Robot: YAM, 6 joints.
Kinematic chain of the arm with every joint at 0, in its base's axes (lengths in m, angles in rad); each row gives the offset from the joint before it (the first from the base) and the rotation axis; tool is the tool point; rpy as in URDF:
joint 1: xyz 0 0 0.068 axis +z
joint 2: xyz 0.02 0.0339 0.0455 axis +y
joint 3: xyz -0.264 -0.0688 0 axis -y
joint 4: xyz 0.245 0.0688 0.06 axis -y
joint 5: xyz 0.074 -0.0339 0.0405 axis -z
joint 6: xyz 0.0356 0 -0.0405 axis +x
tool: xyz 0 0 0 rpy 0 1.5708 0
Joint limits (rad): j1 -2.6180..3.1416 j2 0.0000..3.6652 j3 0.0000..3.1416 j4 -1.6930..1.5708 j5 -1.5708..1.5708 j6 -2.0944..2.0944
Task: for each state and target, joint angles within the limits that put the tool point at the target. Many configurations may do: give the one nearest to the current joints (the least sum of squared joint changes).
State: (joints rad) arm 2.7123 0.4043 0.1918 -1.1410 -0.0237 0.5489
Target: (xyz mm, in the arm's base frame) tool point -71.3 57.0 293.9
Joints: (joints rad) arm 2.4920 0.4568 0.7418 -0.8924 0.0636 0.5489
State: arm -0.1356 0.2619 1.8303 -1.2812 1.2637 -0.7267
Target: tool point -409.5 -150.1 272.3
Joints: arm 0.2711 0.0000 2.5307 -1.5419 1.3815 -0.7267
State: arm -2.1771 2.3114 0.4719 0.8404 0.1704 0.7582
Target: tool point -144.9 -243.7 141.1
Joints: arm -2.0853 1.6474 0.4097 1.0185 0.1758 0.7582
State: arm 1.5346 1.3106 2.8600 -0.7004 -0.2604 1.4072
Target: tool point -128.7 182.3 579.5
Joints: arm 2.1305 1.5018 2.3556 -1.0551 -0.3519 1.4072
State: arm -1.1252 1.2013 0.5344 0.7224 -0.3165 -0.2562
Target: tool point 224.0 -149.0 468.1
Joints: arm -0.6317 1.2489 1.1489 0.7960 -0.3451 -0.2562
